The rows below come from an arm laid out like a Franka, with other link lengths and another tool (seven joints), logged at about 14 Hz.
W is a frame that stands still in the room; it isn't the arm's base.
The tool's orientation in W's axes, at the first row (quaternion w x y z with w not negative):
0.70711, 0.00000, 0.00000, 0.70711
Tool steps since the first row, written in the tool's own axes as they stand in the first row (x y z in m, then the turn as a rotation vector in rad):
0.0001, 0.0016, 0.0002, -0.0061, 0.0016, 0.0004
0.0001, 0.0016, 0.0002, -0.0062, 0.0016, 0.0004
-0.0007, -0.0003, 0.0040, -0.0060, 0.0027, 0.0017
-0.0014, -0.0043, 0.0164, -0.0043, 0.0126, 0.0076
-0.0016, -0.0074, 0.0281, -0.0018, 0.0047, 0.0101
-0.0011, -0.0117, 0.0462, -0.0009, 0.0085, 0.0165
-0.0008, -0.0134, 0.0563, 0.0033, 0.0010, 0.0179
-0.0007, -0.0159, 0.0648, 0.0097, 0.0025, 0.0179
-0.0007, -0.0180, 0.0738, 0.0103, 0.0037, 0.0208
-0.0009, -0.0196, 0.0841, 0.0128, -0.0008, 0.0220
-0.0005, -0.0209, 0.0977, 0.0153, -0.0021, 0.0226
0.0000, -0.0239, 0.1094, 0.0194, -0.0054, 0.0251
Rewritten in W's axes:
-0.0016, 0.0001, 0.0002, -0.0016, -0.0061, 0.0004
-0.0016, 0.0001, 0.0002, -0.0016, -0.0062, 0.0004
0.0003, -0.0007, 0.0040, -0.0027, -0.0060, 0.0017
0.0043, -0.0014, 0.0164, -0.0126, -0.0043, 0.0076
0.0074, -0.0016, 0.0281, -0.0047, -0.0018, 0.0101
0.0117, -0.0011, 0.0462, -0.0085, -0.0009, 0.0165
0.0134, -0.0008, 0.0563, -0.0010, 0.0033, 0.0179
0.0159, -0.0007, 0.0648, -0.0025, 0.0097, 0.0179
0.0180, -0.0007, 0.0738, -0.0037, 0.0103, 0.0208
0.0196, -0.0009, 0.0841, 0.0008, 0.0128, 0.0220
0.0209, -0.0005, 0.0977, 0.0021, 0.0153, 0.0226
0.0239, 0.0000, 0.1094, 0.0054, 0.0194, 0.0251

